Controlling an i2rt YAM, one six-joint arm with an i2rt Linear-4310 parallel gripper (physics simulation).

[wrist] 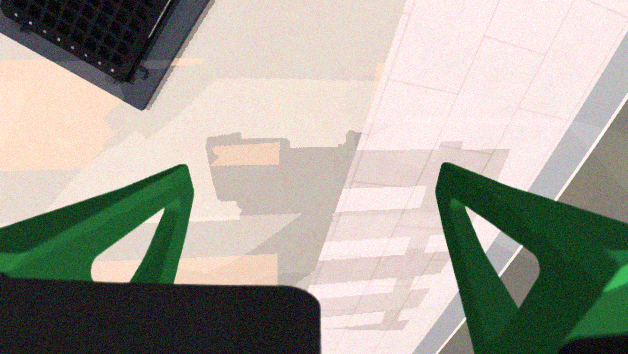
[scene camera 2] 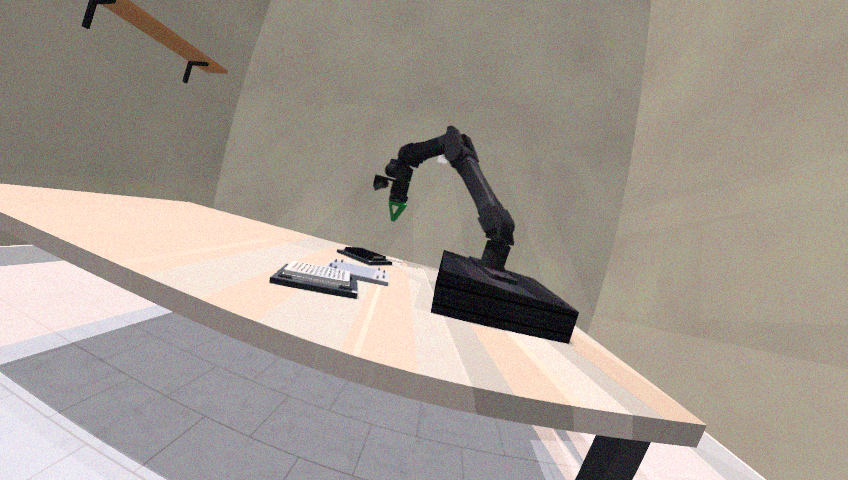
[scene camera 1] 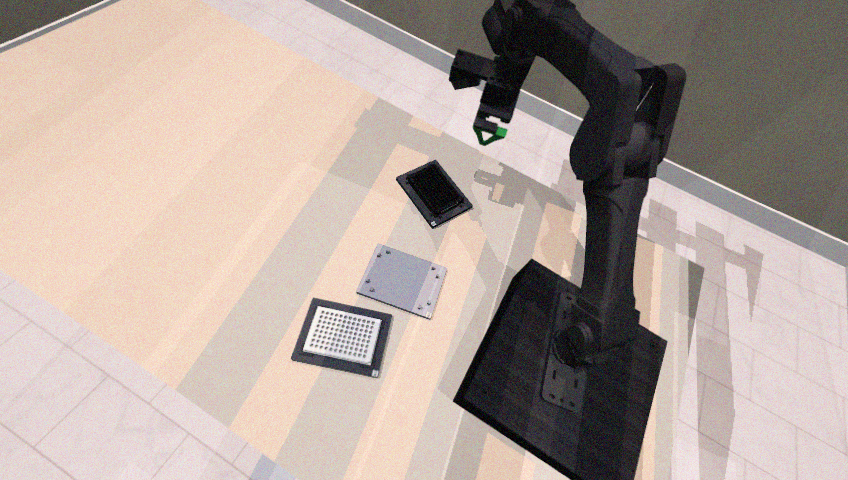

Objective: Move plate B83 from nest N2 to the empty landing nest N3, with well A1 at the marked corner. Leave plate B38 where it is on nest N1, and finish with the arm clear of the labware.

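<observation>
A black well plate [scene camera 1: 434,187] [scene camera 2: 364,254] [wrist: 100,30] sits flat on a dark nest [scene camera 1: 421,204] [wrist: 142,95]. A white well plate [scene camera 1: 343,334] [scene camera 2: 317,273] sits flat on another dark nest [scene camera 1: 384,342] [scene camera 2: 315,288]. Between them lies the empty light-grey nest N3 [scene camera 1: 395,279] [scene camera 2: 363,272], with small posts near its edges. Each nest has a small white tag at one corner, too small to read. I cannot tell which plate is B83 or B38. My gripper [scene camera 1: 490,137] [scene camera 2: 393,215] [wrist: 314,177] is open and empty, high above the table, off to the side of the black plate.
The arm's black base block [scene camera 1: 499,356] [scene camera 2: 499,315] stands on the table beside the nests. A wall rises behind the arm. A wooden wall shelf [scene camera 2: 160,35] hangs at the upper left in scene camera 2. Shadows cross the table around the nests.
</observation>
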